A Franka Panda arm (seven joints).
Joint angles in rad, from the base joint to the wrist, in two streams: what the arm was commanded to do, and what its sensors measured. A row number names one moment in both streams.
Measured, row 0: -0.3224, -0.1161, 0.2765, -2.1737, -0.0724, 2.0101, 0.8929
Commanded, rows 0 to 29: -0.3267, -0.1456, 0.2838, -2.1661, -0.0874, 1.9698, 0.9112; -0.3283, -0.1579, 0.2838, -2.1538, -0.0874, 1.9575, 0.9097; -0.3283, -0.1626, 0.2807, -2.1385, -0.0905, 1.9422, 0.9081; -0.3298, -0.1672, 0.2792, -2.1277, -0.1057, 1.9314, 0.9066; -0.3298, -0.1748, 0.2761, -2.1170, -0.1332, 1.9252, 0.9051; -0.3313, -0.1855, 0.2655, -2.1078, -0.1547, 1.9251, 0.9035; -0.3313, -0.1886, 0.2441, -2.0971, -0.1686, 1.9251, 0.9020; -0.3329, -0.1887, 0.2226, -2.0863, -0.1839, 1.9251, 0.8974; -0.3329, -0.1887, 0.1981, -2.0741, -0.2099, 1.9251, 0.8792; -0.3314, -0.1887, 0.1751, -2.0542, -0.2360, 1.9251, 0.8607; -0.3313, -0.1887, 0.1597, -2.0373, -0.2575, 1.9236, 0.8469; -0.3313, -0.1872, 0.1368, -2.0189, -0.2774, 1.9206, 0.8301; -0.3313, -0.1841, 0.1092, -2.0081, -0.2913, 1.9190, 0.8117; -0.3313, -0.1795, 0.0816, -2.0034, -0.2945, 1.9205, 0.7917; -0.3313, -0.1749, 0.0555, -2.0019, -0.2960, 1.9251, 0.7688; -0.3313, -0.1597, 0.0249, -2.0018, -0.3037, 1.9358, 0.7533; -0.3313, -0.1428, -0.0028, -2.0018, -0.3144, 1.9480, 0.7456; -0.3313, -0.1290, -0.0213, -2.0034, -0.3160, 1.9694, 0.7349; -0.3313, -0.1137, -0.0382, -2.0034, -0.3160, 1.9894, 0.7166; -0.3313, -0.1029, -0.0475, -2.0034, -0.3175, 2.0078, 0.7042; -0.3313, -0.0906, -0.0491, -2.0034, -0.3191, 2.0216, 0.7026; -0.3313, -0.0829, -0.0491, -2.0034, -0.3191, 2.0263, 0.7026; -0.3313, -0.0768, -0.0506, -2.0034, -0.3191, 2.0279, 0.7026; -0.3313, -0.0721, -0.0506, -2.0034, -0.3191, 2.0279, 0.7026; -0.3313, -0.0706, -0.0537, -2.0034, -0.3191, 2.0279, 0.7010; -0.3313, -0.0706, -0.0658, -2.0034, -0.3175, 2.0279, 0.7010; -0.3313, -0.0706, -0.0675, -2.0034, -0.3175, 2.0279, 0.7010; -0.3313, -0.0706, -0.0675, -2.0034, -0.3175, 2.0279, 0.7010; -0.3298, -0.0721, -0.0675, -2.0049, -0.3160, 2.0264, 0.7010; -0.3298, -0.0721, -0.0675, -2.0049, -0.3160, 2.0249, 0.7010
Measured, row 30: -0.3330, -0.0745, -0.0648, -2.0180, -0.2958, 2.0242, 0.7049
